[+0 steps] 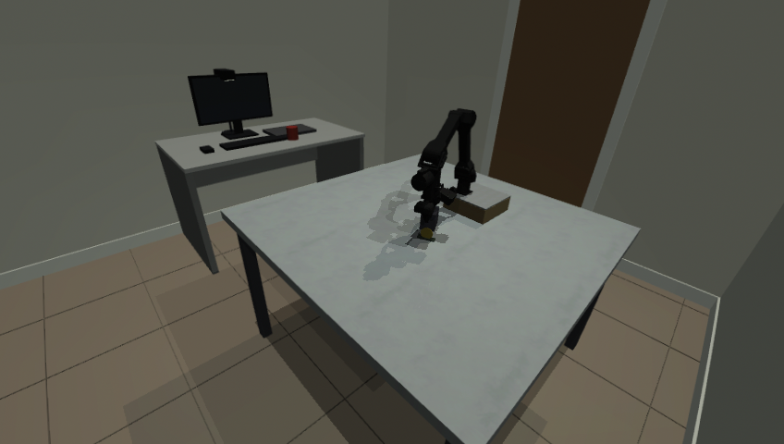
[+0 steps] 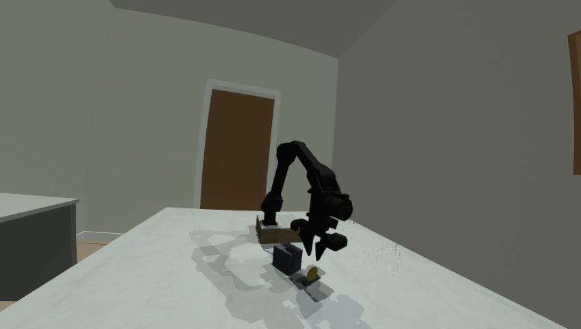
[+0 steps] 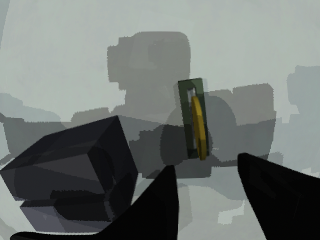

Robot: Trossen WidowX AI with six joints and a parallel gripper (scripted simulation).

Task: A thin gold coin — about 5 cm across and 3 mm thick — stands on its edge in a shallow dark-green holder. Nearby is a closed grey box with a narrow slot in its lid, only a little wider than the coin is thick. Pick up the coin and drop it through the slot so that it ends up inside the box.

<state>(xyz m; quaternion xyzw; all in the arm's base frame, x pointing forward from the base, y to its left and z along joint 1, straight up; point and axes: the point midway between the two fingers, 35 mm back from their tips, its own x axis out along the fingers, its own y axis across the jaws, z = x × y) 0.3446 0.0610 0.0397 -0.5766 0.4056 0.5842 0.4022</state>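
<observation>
Now: the gold coin 6 cm below my gripper tip.
</observation>
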